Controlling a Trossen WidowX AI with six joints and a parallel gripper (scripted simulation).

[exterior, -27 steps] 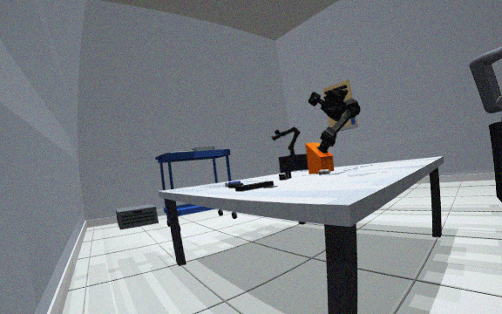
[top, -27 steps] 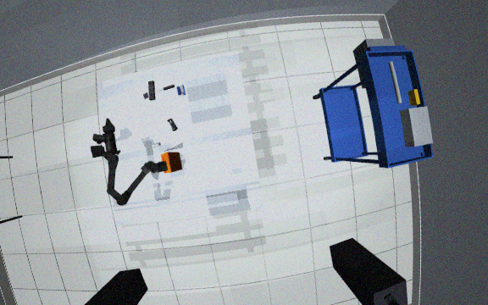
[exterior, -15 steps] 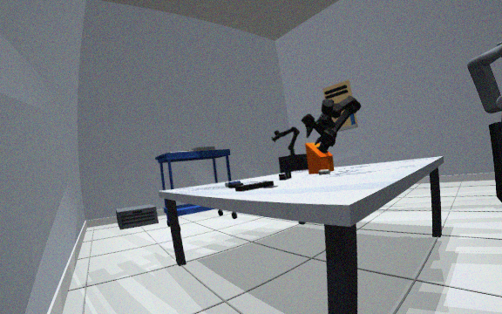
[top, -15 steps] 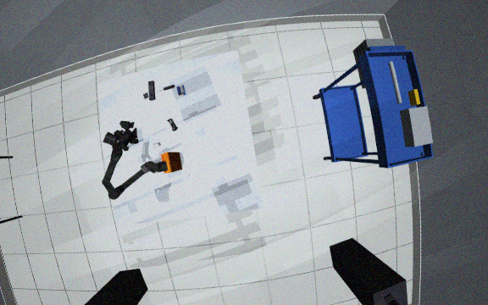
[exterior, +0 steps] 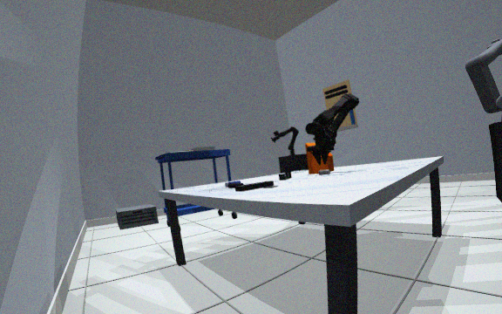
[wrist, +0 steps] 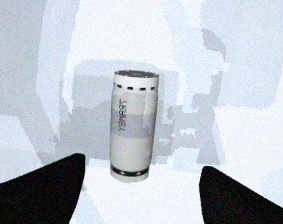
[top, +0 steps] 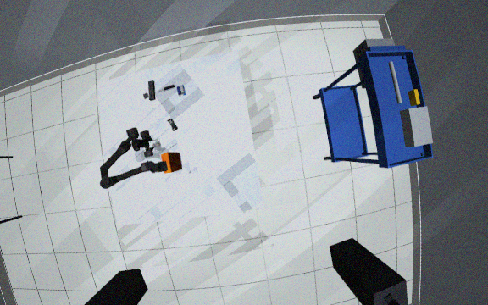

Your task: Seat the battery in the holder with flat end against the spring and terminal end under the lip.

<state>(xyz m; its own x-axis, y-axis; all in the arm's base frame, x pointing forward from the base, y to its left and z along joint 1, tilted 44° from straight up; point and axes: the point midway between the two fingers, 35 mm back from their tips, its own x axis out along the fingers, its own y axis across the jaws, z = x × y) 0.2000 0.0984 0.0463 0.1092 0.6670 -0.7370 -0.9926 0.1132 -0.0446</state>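
Right now my gripper tip is 40 mm above the grey battery and 10 mm past it.
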